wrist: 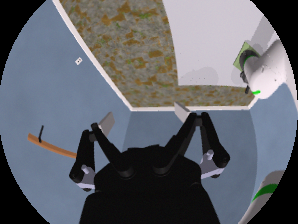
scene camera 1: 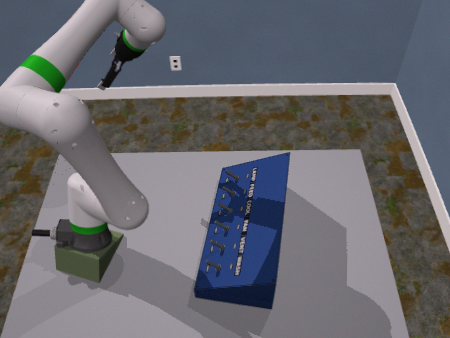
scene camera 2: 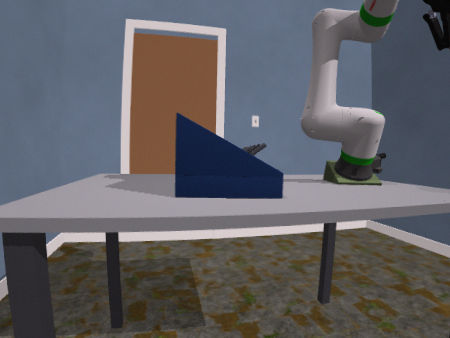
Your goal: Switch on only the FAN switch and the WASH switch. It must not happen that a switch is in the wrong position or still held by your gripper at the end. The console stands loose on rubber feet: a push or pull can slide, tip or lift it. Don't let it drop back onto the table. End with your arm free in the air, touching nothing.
In view: my gripper [wrist: 143, 112] and a blue wedge console [scene camera 1: 250, 200].
The blue wedge console shows as well in scene camera 2 [scene camera 2: 206, 166]. The wrist view misses the blue wedge console: it is out of frame.
